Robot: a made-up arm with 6 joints.
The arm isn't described. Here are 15 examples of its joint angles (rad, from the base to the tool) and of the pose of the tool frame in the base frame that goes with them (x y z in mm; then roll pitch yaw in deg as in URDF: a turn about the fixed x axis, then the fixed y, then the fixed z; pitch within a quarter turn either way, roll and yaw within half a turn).
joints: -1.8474 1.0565 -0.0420 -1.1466 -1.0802 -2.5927
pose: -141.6 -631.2 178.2 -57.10 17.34 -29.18
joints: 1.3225 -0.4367 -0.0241 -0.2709 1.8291 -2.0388
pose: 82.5 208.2 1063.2 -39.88 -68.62 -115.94
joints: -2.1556 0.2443 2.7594 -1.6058 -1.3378 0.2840
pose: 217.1 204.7 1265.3 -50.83 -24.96 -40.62
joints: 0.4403 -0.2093 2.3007 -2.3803 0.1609 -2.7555
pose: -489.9 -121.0 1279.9 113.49 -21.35 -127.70
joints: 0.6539 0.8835 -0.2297 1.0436 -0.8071 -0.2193
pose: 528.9 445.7 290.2 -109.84 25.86 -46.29
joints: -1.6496 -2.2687 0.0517 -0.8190 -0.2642 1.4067
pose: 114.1 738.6 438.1 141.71 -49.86 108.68
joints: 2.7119 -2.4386 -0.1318 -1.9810 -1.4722 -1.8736
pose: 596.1 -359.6 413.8 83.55 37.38 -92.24
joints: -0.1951 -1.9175 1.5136 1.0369 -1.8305 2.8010
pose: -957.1 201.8 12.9 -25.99 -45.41 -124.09
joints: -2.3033 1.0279 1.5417 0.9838 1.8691 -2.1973
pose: -572.6 -648.8 973.8 16.42 -8.57 -34.04
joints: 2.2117 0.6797 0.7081 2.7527 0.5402 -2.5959
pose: -586.2 603.0 874.8 -6.10 31.30 109.67
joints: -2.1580 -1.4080 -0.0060 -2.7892 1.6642 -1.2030
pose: 360.8 327.3 957.0 -99.78 -11.81 -143.76
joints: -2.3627 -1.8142 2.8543 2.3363 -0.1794 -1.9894
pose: 465.1 289.1 -252.8 -89.31 56.27 139.46
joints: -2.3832 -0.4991 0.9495 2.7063 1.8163 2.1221
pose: 248.9 91.5 1412.2 74.30 46.47 -114.14
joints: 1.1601 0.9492 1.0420 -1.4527 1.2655 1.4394
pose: 344.4 907.1 734.2 25.56 6.73 -28.32
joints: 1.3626 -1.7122 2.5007 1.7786 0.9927 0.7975
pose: -191.1 -753.5 -141.9 -12.12 24.38 166.12
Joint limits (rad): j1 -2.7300..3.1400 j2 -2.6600..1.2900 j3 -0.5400..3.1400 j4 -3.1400..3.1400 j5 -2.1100..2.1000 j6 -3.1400..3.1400
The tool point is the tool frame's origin. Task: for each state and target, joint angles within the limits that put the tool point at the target. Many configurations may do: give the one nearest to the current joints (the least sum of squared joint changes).
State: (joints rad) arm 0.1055 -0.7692 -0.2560 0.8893 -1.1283 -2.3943
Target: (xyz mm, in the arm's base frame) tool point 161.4 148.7 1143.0
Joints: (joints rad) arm 0.7250 -0.4601 -0.0923 1.1013 -1.1002 -2.3379
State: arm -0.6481 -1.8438 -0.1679 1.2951 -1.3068 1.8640
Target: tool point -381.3 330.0 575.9
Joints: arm -0.6712 -2.1744 -0.5400 0.9034 -1.2171 1.7319
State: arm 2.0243 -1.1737 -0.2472 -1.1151 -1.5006 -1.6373
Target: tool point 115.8 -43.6 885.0
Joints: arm 2.8031 -1.2795 -0.5323 -0.7928 -1.3707 -1.7349
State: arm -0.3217 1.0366 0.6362 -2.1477 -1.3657 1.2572
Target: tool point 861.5 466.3 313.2
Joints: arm 0.4287 1.2865 0.8270 -2.1734 -1.3579 1.2362
